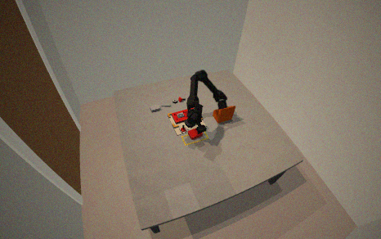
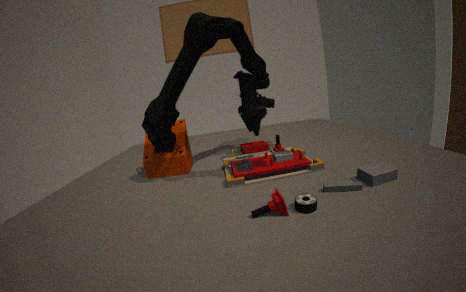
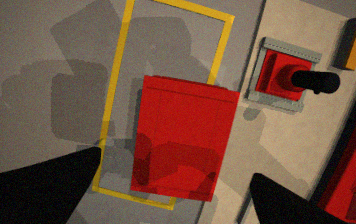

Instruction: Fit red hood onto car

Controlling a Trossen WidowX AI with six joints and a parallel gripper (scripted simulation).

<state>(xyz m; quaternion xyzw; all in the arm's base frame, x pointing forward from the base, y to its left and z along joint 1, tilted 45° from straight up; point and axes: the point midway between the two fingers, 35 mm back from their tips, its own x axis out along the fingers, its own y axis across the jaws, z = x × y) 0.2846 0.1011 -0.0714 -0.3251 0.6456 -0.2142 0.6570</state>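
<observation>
My gripper tip is now 50 mm above the red hood. The rest, counted from my gripper tip: black wheel: 50 mm ahead, 400 mm to the right, 60 mm below; grey engine block: 50 mm ahead, 190 mm to the right, 40 mm below; jig: 20 mm ahead, 170 mm to the right, 50 mm below.
</observation>
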